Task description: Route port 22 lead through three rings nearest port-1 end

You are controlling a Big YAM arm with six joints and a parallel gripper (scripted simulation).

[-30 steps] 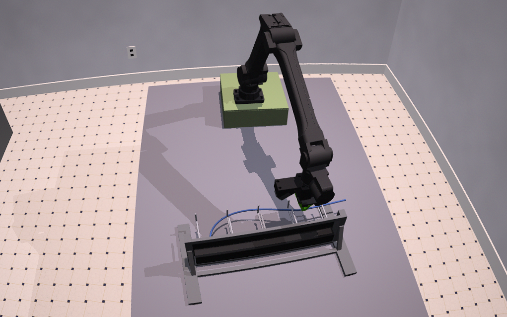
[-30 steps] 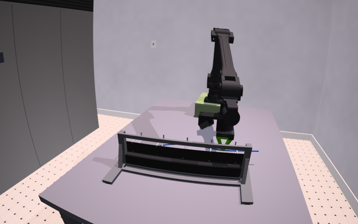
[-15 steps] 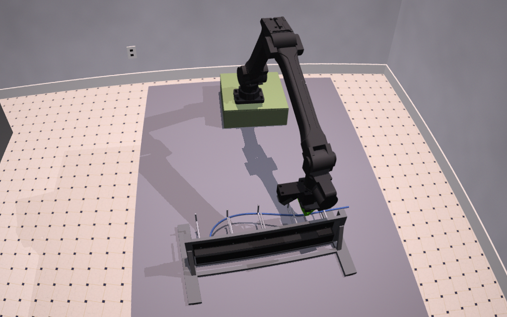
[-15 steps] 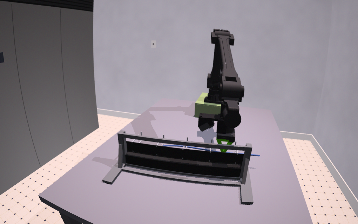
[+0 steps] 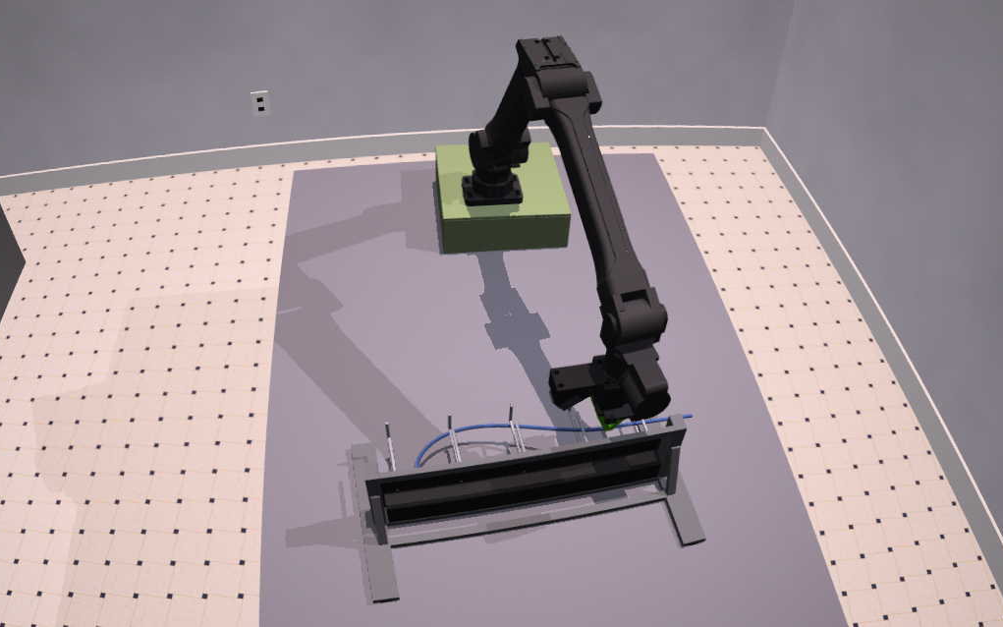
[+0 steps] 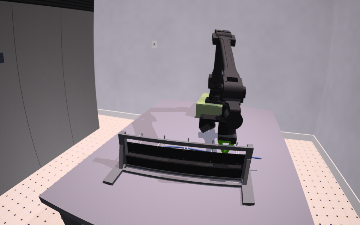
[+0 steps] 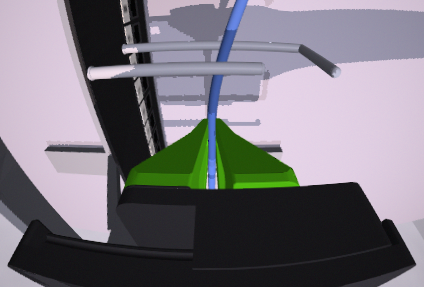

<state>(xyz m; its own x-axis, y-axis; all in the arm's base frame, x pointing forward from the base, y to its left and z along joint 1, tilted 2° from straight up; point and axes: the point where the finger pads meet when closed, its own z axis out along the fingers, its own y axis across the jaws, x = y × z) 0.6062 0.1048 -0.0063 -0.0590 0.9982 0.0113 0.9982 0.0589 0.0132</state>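
The rack is 80 mm ahead of my hand and 150 mm to the right of it.
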